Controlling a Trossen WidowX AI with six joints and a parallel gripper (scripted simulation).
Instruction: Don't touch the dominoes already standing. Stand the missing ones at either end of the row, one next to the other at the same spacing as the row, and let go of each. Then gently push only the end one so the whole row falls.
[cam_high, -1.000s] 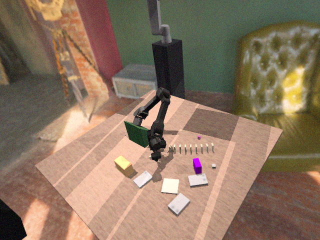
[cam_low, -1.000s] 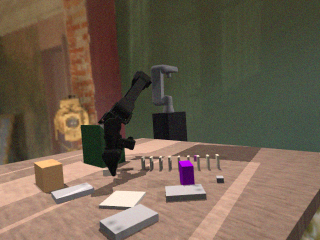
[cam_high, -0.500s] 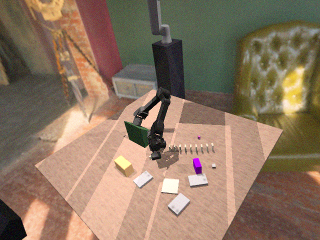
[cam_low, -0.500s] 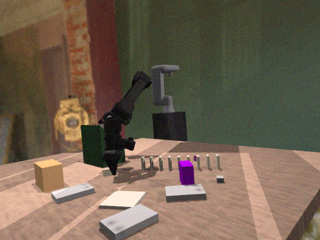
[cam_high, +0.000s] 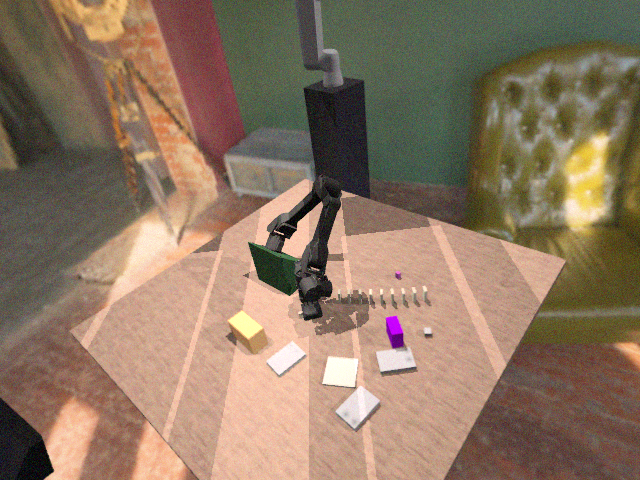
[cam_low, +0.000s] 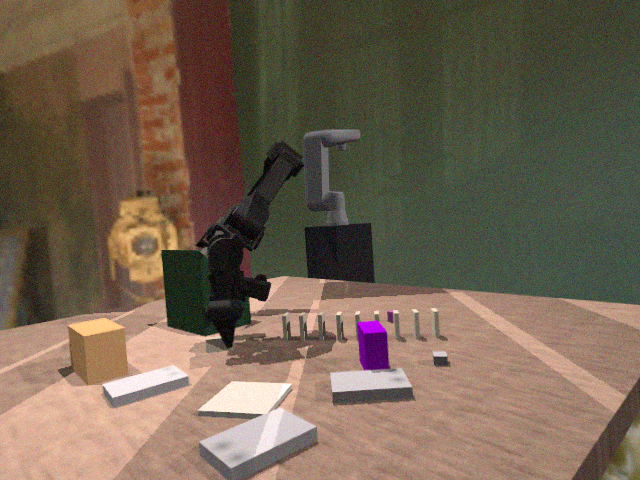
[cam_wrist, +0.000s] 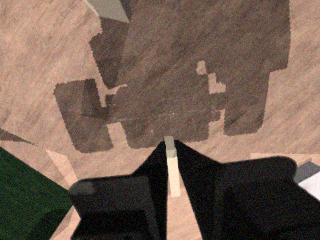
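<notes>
The white slab is 24 cm ahead of my gripper tip and 10 cm to the right of it. Round my gripper tip: purple block (28 cm ahead, 11 cm to the left, 3 cm above); tan box (21 cm to the right, 8 cm behind, 3 cm above); tiny purple cube (34 cm to the left, 12 cm ahead, 1 cm above).
</notes>
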